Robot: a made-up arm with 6 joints.
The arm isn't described. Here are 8 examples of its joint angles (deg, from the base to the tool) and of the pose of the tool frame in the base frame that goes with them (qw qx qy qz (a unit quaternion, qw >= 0); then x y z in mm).
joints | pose
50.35 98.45 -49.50 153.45 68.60 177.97 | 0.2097 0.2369 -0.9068 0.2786 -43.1 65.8 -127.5
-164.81 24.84 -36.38 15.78 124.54 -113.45 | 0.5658 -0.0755 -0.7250 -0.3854 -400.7 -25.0 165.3
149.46 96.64 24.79 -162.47 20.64 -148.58 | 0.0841 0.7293 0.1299 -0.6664 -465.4 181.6 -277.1
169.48 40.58 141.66 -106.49 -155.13 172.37 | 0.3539 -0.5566 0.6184 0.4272 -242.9 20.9 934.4
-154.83 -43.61 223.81 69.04 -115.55 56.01 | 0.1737 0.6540 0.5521 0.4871 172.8 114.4 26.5
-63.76 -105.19 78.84 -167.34 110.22 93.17 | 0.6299 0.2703 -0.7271 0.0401 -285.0 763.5 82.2
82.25 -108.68 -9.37 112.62 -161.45 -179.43 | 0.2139 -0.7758 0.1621 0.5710 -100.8 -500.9 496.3
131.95 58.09 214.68 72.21 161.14 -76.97 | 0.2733 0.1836 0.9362 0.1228 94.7 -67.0 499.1
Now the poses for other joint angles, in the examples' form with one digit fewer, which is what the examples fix.
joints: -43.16 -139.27 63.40 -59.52 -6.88 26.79
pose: 0.037 0.437 0.846 -0.302 -529 437 -198
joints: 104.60 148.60 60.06 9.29 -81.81 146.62
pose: 0.786 0.285 -0.090 -0.540 24 238 -573
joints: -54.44 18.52 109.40 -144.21 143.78 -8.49
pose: 0.365 -0.607 0.654 0.265 151 -94 1000
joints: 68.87 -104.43 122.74 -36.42 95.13 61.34
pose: 0.635 -0.700 0.017 0.327 -192 -684 -190
